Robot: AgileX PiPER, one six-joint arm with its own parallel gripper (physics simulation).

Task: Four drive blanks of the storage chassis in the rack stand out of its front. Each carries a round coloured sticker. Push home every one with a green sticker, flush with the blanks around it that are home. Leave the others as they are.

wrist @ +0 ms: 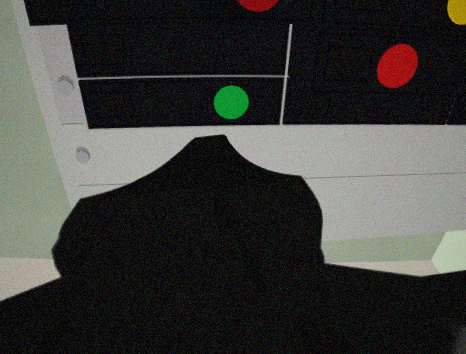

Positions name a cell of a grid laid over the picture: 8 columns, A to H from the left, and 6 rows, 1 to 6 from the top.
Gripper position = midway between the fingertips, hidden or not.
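Observation:
There is my gripper (D3), and I can see it here together with a green-stickered drive blank (D2).

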